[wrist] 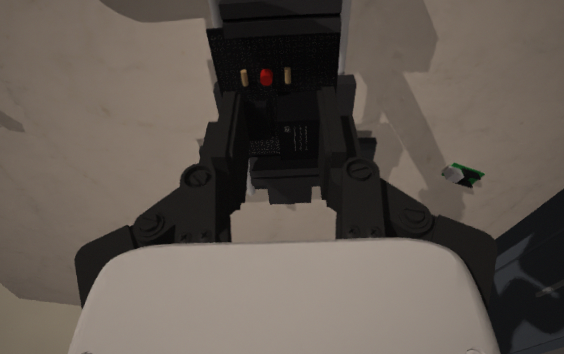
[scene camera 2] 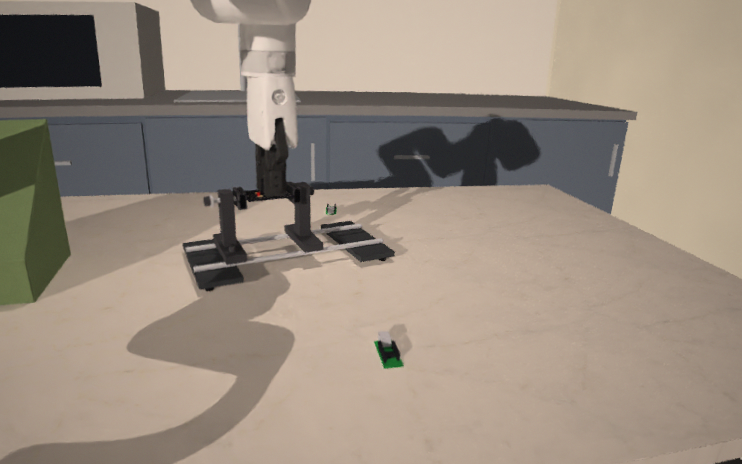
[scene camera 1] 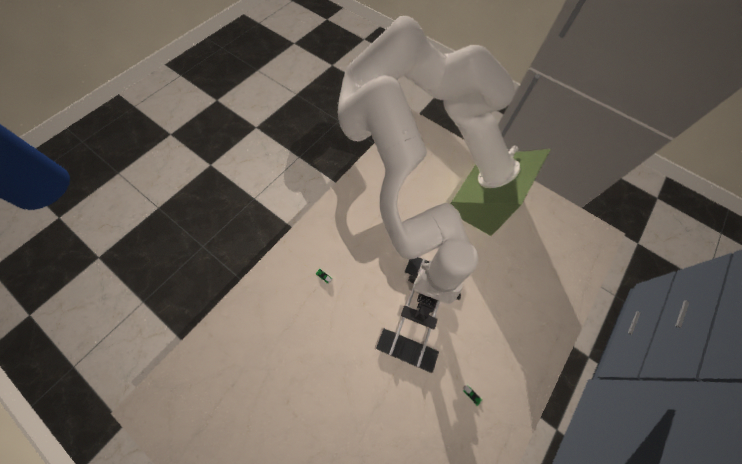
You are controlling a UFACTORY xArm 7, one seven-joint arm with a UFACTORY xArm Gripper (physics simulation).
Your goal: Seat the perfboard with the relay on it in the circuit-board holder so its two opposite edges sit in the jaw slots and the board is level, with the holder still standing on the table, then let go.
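Places are measured from the arm's base along level axes (x back, y right, z up), in millimetres.
Pixels of known places: gripper, fingertip midpoint: point(wrist: 280, 114) point(scene camera 2: 271, 192) point(scene camera 1: 429, 294); arm's base at its link origin: point(scene camera 1: 498, 174).
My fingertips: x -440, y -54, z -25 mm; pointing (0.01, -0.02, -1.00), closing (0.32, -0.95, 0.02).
For each thing: its middle in the pictures, then the offset to it from my fingertips.
- black perfboard at the middle of its body: point(wrist: 278, 114) point(scene camera 2: 267, 188) point(scene camera 1: 430, 291) dx +5, dy +3, dz +7 mm
- black relay at the middle of its body: point(wrist: 298, 126) dx +2, dy -7, dz +8 mm
- circuit-board holder at the middle of its body: point(wrist: 284, 92) point(scene camera 2: 286, 222) point(scene camera 1: 423, 306) dx -22, dy -9, dz -51 mm
The black perfboard point(wrist: 320, 60) point(scene camera 2: 252, 195) carries a red part, two tan parts and the black relay point(wrist: 300, 140). It lies between the upright jaw posts of the circuit-board holder point(scene camera 1: 407, 350) point(scene camera 2: 302, 213) point(wrist: 280, 10), at jaw height, and looks about level. In the wrist view its far edge meets the far jaw, which overlaps it; the near edge is close to the other jaw. Whether both edges sit in the slots is too small to tell. The holder stands on the table on both feet. My gripper point(scene camera 1: 425, 307) point(scene camera 2: 271, 190) point(wrist: 280, 114) points down, shut on the relay.
A small green board point(scene camera 1: 323, 275) point(scene camera 2: 388, 361) lies apart from the holder. Another small green board point(scene camera 1: 472, 395) point(scene camera 2: 331, 210) point(wrist: 466, 175) lies on the opposite side. A green block point(scene camera 1: 489, 210) point(scene camera 2: 27, 218) stands by the arm's base. Blue cabinets point(scene camera 1: 656, 339) point(scene camera 2: 361, 142) stand beyond the table.
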